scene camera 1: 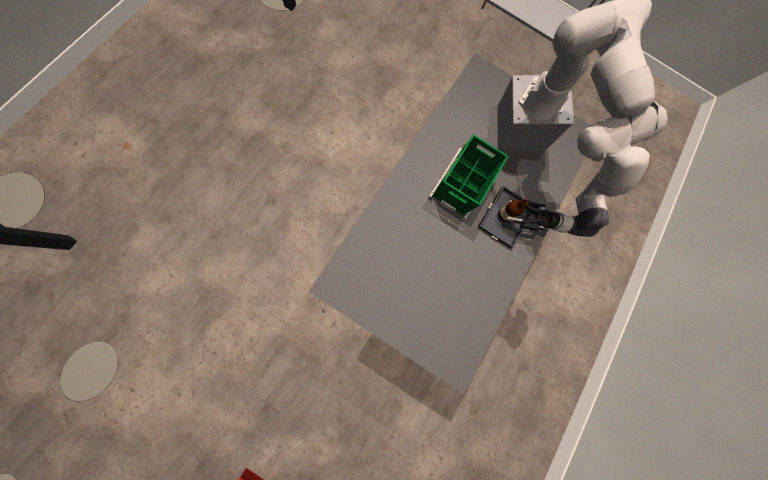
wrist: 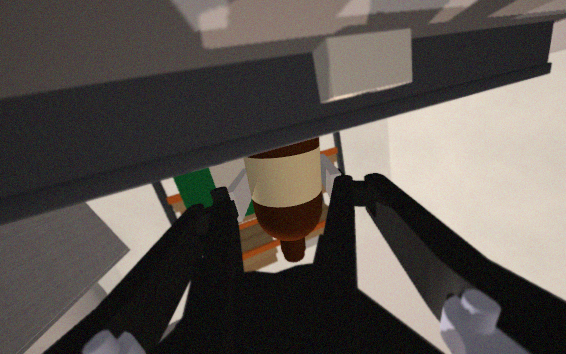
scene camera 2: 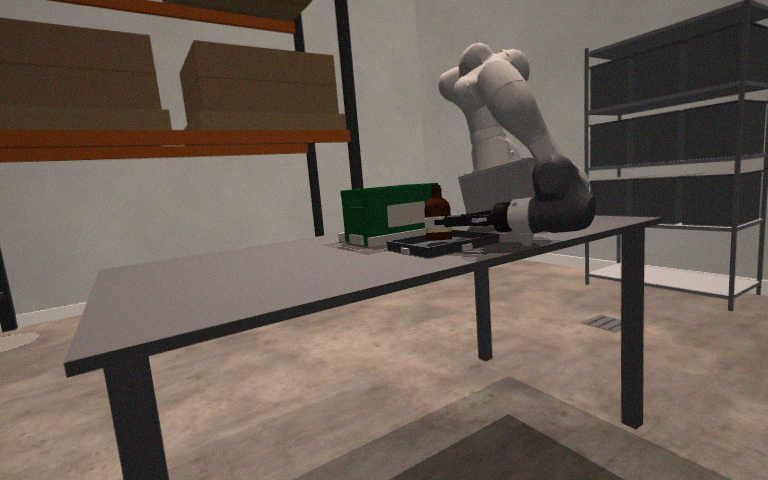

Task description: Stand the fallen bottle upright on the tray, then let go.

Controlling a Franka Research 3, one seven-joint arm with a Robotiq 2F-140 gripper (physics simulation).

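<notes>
The brown bottle (scene camera 1: 515, 207) (scene camera 2: 437, 207) (wrist: 287, 182) with a cream label stands upright, neck up, inside the outline of the dark tray (scene camera 1: 499, 229) (scene camera 2: 444, 247) (wrist: 200, 95). In scene camera 2 its base is low, at about the level of the tray floor; a small gap there cannot be ruled out. In the wrist view, where the neck points down the picture, the tray's wall hides the base. My gripper (scene camera 1: 512, 216) (scene camera 2: 440, 221) (wrist: 284, 172) lies level, reaches in over the tray's edge and is shut on the bottle at its label, one finger on each side.
A green divided crate (scene camera 1: 474, 172) (scene camera 2: 368, 212) (wrist: 195, 187) stands close beside the tray, on the side away from my wrist. The grey table (scene camera 1: 407, 271) (scene camera 2: 226, 294) has its long edge beneath my wrist. Shelving with cartons and a rack with dark bins stand behind.
</notes>
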